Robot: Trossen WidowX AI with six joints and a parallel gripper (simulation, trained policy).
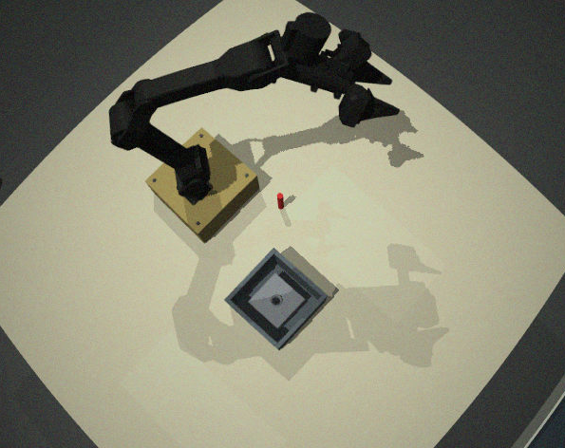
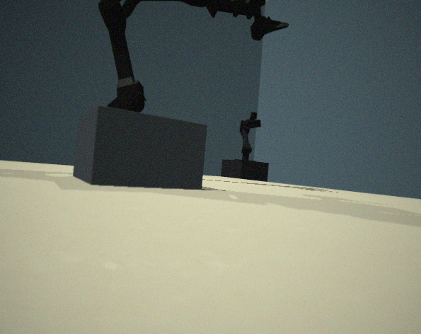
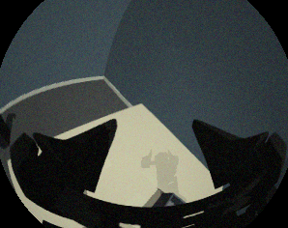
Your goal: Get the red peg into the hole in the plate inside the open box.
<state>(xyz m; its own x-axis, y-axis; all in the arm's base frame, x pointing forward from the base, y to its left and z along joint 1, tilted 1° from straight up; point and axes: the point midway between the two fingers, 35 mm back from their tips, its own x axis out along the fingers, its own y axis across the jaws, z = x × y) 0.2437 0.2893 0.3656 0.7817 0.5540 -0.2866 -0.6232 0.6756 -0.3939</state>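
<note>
My gripper tip is now 110 mm past the red peg, 190 mm to the left of it and 400 mm above it. Round my gripper tip: plate (50 mm ahead, 360 mm to the right, 400 mm below); grey box (50 mm ahead, 360 mm to the right, 420 mm below).
</note>
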